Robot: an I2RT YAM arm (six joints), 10 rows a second.
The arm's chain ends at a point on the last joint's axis. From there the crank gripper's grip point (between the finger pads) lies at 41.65 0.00 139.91 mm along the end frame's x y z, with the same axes.
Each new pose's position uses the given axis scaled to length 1; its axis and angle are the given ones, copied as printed.
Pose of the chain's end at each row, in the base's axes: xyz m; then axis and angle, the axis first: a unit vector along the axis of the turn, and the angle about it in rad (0 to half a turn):
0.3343 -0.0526 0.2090 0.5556 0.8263 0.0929 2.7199
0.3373 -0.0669 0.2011 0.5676 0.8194 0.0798 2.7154
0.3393 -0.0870 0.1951 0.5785 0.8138 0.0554 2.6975
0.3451 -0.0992 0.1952 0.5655 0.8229 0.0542 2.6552
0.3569 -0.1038 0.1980 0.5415 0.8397 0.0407 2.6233
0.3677 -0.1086 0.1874 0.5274 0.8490 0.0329 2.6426
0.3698 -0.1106 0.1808 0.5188 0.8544 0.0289 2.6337
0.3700 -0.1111 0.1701 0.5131 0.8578 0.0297 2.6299
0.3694 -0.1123 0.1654 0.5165 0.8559 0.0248 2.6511
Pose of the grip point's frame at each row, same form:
0.3820 -0.0257 0.0737 0.5556 0.8263 0.0929 2.7199
0.3845 -0.0439 0.0649 0.5676 0.8194 0.0798 2.7154
0.3857 -0.0715 0.0576 0.5785 0.8138 0.0554 2.6975
0.3953 -0.0869 0.0587 0.5655 0.8229 0.0542 2.6552
0.4075 -0.0962 0.0613 0.5415 0.8397 0.0407 2.6233
0.4143 -0.1009 0.0493 0.5274 0.8490 0.0329 2.6426
0.4165 -0.1042 0.0426 0.5188 0.8544 0.0289 2.6337
0.4170 -0.1047 0.0320 0.5131 0.8578 0.0297 2.6299
0.4134 -0.1056 0.0264 0.5165 0.8559 0.0248 2.6511

